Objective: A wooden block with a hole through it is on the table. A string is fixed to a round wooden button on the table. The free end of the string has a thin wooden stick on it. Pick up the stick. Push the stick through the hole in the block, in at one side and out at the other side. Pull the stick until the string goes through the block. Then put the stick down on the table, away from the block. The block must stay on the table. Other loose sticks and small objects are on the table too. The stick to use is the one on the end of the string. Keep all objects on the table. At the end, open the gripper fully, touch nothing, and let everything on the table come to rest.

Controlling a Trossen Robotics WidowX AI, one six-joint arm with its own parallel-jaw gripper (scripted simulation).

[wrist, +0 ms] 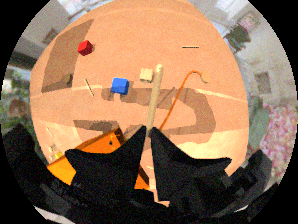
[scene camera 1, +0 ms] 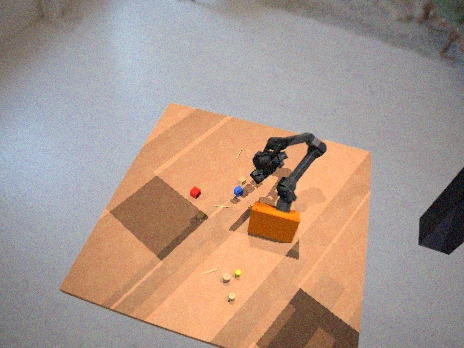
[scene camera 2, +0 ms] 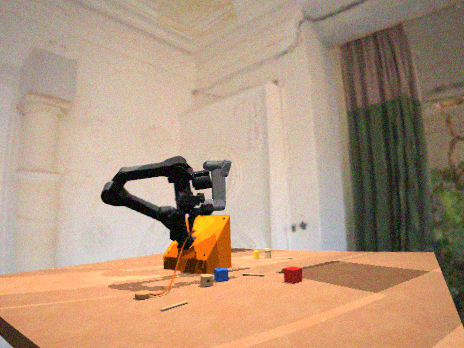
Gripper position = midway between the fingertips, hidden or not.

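My gripper (scene camera 2: 189,236). Same gripper (wrist: 148,129).
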